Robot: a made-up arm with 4 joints. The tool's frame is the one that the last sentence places.
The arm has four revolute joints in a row. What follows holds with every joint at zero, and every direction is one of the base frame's. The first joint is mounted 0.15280 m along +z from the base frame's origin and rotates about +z. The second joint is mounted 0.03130 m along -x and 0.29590 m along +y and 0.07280 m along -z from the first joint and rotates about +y. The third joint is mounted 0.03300 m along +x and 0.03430 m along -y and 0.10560 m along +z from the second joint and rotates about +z. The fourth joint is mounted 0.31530 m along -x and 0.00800 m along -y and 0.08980 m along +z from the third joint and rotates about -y. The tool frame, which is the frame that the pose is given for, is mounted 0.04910 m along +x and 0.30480 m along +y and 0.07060 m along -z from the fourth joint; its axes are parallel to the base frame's.
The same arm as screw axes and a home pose.
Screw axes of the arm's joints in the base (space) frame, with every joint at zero. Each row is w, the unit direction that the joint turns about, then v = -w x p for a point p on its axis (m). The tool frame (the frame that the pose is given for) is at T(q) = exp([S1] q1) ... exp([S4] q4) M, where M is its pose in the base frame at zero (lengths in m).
S1 = (0, 0, 1, 0, 0, 0)
S2 = (0, 1, 0, -0.08, 0, -0.0313)
S3 = (0, 0, 1, 0.2616, -0.0017, 0)
S4 = (0, -1, 0, 0.2754, 0, 0.3136)
M =
1 0 0 -0.2645
0 1 0 0.5584
0 0 1 0.2048
0 0 0 1

